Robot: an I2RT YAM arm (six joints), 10 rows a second.
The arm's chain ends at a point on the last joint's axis. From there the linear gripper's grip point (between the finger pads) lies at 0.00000 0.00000 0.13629 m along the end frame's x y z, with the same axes.
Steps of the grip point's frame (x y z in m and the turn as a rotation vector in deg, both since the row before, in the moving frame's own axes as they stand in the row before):
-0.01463, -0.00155, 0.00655, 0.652, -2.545, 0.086
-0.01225, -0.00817, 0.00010, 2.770, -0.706, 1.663
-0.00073, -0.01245, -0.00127, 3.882, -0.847, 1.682
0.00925, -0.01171, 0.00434, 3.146, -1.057, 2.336
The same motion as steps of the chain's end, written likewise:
-0.00858, 0.00000, 0.00669, 0.652, -2.545, 0.086
-0.01067, -0.00156, 0.00027, 2.770, -0.706, 1.663
0.00115, -0.00320, -0.00094, 3.882, -0.847, 1.682
0.01161, -0.00418, 0.00457, 3.146, -1.057, 2.336

